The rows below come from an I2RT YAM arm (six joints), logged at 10 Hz.
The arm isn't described. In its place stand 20 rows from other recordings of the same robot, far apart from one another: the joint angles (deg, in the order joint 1, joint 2, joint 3, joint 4, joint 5, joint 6), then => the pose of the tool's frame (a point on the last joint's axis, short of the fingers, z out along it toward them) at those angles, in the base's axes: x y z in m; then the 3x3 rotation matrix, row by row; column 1 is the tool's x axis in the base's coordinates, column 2 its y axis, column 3 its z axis.
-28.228, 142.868, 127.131, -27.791, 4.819, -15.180 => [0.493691 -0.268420 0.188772], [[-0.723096 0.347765 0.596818], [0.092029 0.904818 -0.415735], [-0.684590 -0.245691 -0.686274]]
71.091, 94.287, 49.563, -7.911, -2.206, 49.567 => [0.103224 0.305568 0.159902], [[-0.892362 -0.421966 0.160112], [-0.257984 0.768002 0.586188], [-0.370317 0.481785 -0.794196]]
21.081, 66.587, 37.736, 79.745, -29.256, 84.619 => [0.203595 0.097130 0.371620], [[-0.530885 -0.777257 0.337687], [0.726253 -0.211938 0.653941], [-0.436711 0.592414 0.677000]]
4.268, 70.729, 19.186, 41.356, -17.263, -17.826 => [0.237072 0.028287 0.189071], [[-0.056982 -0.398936 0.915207], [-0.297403 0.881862 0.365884], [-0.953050 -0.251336 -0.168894]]
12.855, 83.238, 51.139, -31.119, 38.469, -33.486 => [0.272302 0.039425 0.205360], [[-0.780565 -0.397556 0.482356], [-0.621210 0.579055 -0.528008], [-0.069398 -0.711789 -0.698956]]
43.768, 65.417, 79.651, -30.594, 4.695, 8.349 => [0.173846 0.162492 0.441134], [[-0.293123 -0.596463 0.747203], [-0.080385 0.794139 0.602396], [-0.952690 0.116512 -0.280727]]
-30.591, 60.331, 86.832, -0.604, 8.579, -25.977 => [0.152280 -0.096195 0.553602], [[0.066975 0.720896 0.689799], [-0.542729 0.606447 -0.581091], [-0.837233 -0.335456 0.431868]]
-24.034, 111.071, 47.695, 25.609, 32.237, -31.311 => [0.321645 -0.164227 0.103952], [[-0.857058 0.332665 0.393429], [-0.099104 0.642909 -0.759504], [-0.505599 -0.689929 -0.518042]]
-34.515, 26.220, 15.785, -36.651, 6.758, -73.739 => [0.087800 -0.065461 0.164688], [[-0.772534 -0.403275 0.490470], [-0.625735 0.614789 -0.480095], [-0.107926 -0.677794 -0.727288]]
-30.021, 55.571, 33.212, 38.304, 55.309, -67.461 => [0.167854 -0.130799 0.319440], [[-0.804080 0.591232 0.062457], [-0.142501 -0.089671 -0.985724], [-0.577191 -0.801501 0.156354]]
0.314, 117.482, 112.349, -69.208, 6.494, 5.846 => [0.420750 -0.001720 0.280238], [[-0.955308 0.123024 0.268795], [0.095968 0.989105 -0.111628], [-0.279600 -0.080843 -0.956707]]
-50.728, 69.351, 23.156, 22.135, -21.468, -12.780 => [0.160498 -0.175703 0.181582], [[-0.364251 0.439206 0.821230], [0.120257 0.896609 -0.426181], [-0.923504 -0.056478 -0.379408]]
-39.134, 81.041, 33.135, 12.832, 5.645, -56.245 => [0.212808 -0.177668 0.169820], [[-0.821777 0.013095 0.569658], [-0.398023 0.702209 -0.590322], [-0.407749 -0.711851 -0.571847]]
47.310, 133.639, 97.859, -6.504, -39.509, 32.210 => [0.329892 0.391030 0.141723], [[-0.858357 -0.506680 -0.080615], [-0.323996 0.413492 0.850912], [-0.397806 0.756505 -0.519086]]
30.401, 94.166, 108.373, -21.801, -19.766, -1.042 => [0.311756 0.196872 0.480891], [[-0.100045 -0.767303 0.633433], [-0.078541 0.640731 0.763738], [-0.991878 0.026658 -0.124366]]
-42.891, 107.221, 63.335, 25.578, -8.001, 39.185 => [0.311123 -0.282259 0.204750], [[0.186281 0.592777 0.783527], [0.680942 0.496987 -0.537887], [-0.708250 0.633735 -0.311067]]
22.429, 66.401, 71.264, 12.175, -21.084, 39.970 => [0.231612 0.109456 0.467391], [[-0.225353 -0.690468 0.687365], [0.555416 0.488596 0.672895], [-0.800456 0.533412 0.273390]]
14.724, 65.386, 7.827, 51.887, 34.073, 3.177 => [0.193749 0.030294 0.168705], [[-0.077226 0.333461 0.939596], [0.027171 0.942764 -0.332352], [-0.996643 -0.000137 -0.081866]]
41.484, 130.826, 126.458, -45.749, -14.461, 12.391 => [0.376926 0.345156 0.271199], [[-0.724845 -0.620292 0.299729], [-0.363566 0.713983 0.598371], [-0.585166 0.324756 -0.743044]]
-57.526, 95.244, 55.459, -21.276, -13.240, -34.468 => [0.180501 -0.268428 0.170640], [[-0.818470 0.362061 0.446115], [0.259980 0.925806 -0.274396], [-0.512364 -0.108604 -0.851874]]
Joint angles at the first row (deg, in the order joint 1, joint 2, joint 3, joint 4, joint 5, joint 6):
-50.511 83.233 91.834 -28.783 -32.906 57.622
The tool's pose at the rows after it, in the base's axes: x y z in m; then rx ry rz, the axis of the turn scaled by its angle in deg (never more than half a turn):
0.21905, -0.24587, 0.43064, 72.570, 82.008, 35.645
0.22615, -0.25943, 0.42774, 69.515, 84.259, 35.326
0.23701, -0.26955, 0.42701, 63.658, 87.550, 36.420
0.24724, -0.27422, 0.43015, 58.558, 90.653, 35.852
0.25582, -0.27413, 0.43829, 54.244, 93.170, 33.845
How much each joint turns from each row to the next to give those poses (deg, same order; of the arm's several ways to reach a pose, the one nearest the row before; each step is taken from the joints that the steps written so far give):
-1.303 1.640 0.278 1.037 -1.614 -2.100
-0.656 3.150 2.298 0.511 -2.246 -3.144
0.084 3.326 2.900 0.670 -3.962 -3.896
0.677 2.760 3.734 -1.319 -1.938 -4.392
1.031 2.135 4.460 -2.627 -0.135 -4.336

